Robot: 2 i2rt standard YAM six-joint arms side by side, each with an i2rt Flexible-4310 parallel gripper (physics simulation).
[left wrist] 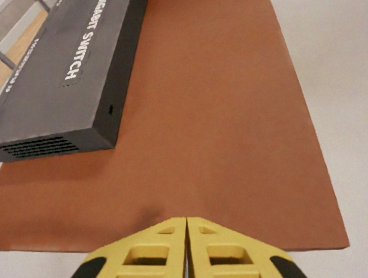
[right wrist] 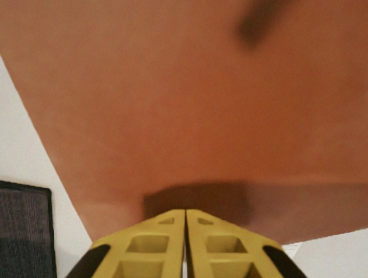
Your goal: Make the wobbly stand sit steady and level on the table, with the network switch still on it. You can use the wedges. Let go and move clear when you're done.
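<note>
The stand's flat brown top (left wrist: 215, 110) (right wrist: 190, 110) fills much of both views. The dark grey network switch (left wrist: 55, 90) lies on it at the upper left of the left wrist view. My left gripper (left wrist: 186, 227) is shut with its fingertips together and empty, over the near edge of the top. My right gripper (right wrist: 185, 219) is also shut and empty, over the top near an edge, with a dark shadow by its tips. A sliver of a white lined wedge (right wrist: 293, 248) shows past the stand's edge at the lower right. The stand's legs are hidden.
A dark, streaked flat panel (right wrist: 25, 227) lies at the lower left of the right wrist view, beside the stand on the pale table (left wrist: 335, 90) (right wrist: 17, 140). Grey bars and a wooden surface show at the upper left of the left wrist view.
</note>
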